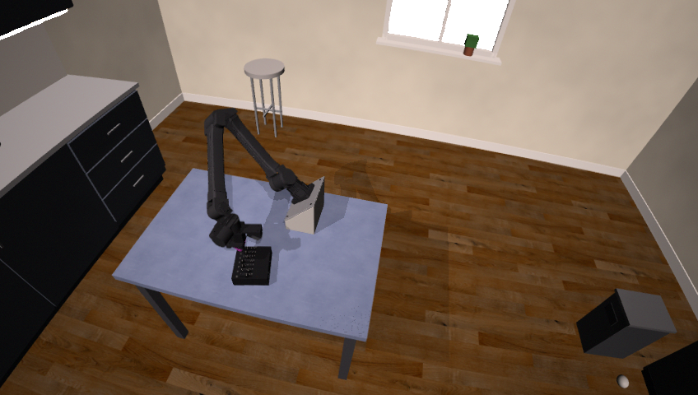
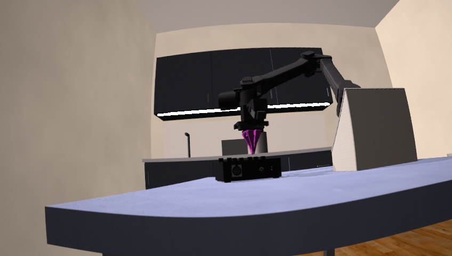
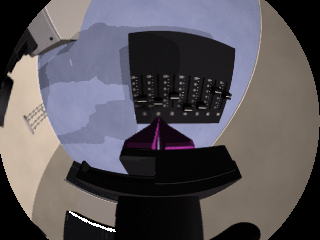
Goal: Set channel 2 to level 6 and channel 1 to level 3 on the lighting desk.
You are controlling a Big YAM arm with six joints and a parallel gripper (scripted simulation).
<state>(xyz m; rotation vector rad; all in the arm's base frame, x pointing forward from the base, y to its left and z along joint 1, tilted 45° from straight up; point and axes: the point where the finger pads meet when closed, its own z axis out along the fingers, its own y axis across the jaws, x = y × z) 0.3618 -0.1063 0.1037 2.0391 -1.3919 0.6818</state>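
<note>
The fader is 3 cm behind my hand, 2 cm to the left of it and 2 cm below it.
</note>
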